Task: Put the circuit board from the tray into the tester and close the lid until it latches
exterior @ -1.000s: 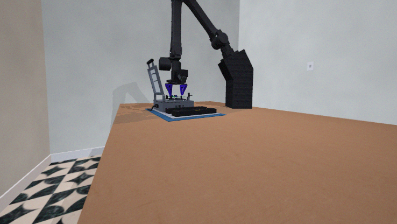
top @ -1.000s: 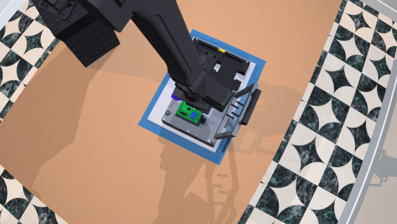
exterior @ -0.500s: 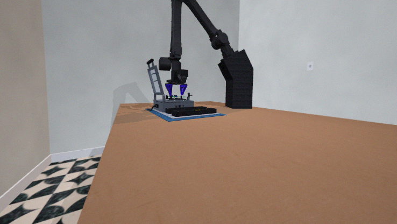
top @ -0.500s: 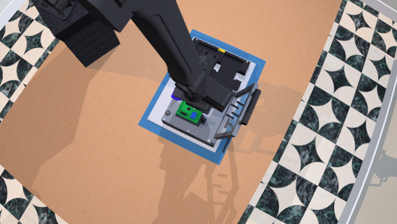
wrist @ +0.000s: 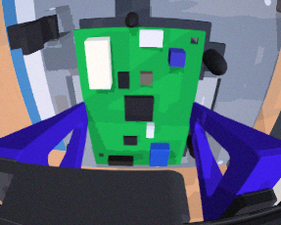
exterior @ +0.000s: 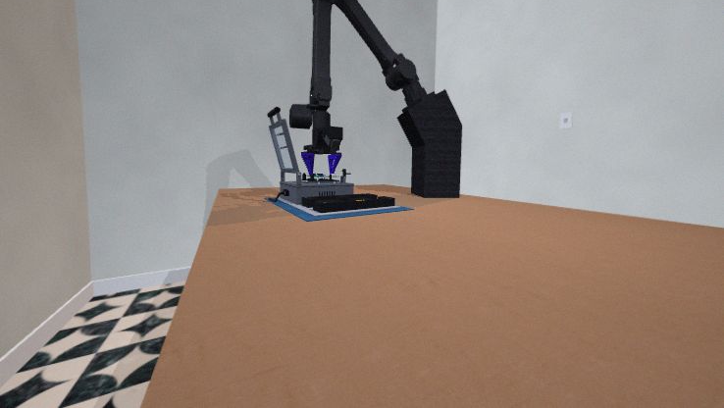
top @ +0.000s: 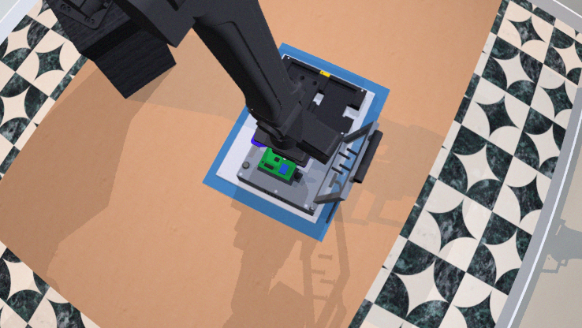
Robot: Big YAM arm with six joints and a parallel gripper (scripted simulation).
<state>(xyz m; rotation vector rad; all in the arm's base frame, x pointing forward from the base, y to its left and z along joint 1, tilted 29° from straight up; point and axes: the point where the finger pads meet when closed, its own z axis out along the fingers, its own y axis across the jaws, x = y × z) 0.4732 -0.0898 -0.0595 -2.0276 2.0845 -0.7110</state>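
Now: hand right at the green circuit board. The rest, counted from my hand: black plate 2 cm below, 1 cm ahead; then tester 4 cm ahead, 3 cm to the left, 3 cm above; then dark latch hook 6 cm to the left, 5 cm behind.
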